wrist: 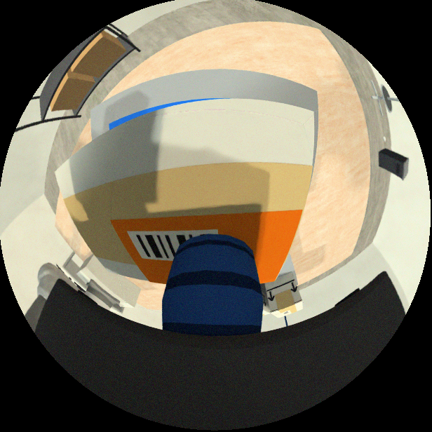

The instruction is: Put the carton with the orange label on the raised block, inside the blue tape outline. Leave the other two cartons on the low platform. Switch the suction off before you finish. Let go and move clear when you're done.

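The carton with the orange label (pixel 210 187) fills the middle of the wrist view. Its tan face bears the orange label and a barcode, with a pale band beyond. My blue suction cup (pixel 214 239) meets the labelled face and covers part of the label; the carton is held on it. The grey raised block (pixel 225 82) shows beyond and beneath the carton. A strip of the blue tape outline (pixel 150 109) shows along the carton's far left edge; the carton hides the rest. Whether its underside touches the block is hidden. The other two cartons cannot be made out.
A dark-framed rack (pixel 46 100) with brown boxes stands at the upper left. A black box (pixel 393 163) is at the right. A small grey unit with a tan top (pixel 286 301) is at the lower right. Pale grey equipment (pixel 100 289) shows at the lower left.
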